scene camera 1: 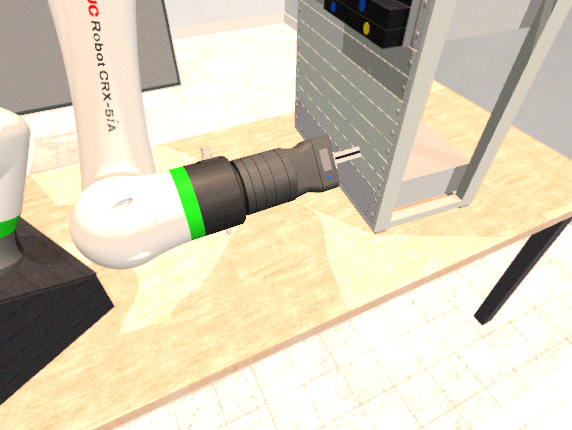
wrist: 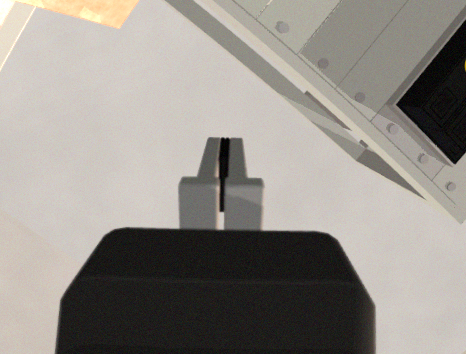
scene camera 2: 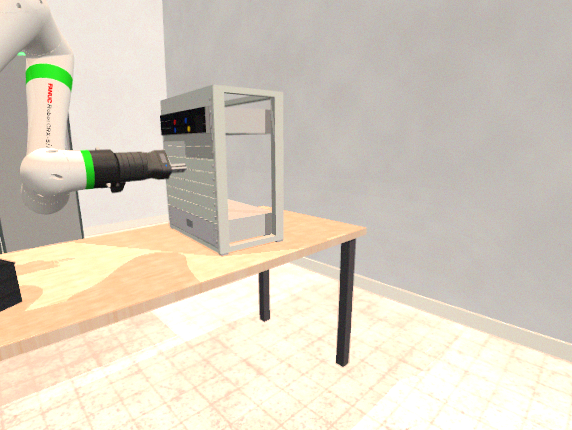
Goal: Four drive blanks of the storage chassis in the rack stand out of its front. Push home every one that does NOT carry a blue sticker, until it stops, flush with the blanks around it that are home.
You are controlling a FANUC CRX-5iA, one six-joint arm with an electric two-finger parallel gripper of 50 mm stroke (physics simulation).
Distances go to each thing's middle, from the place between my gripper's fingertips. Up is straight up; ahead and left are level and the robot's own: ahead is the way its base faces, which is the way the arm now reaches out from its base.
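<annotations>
So you can picture it, the grey rack (scene camera 1: 357, 94) is 20 cm ahead of my hand, 37 cm to the left of it, and it's 4 cm below it too.
</annotations>
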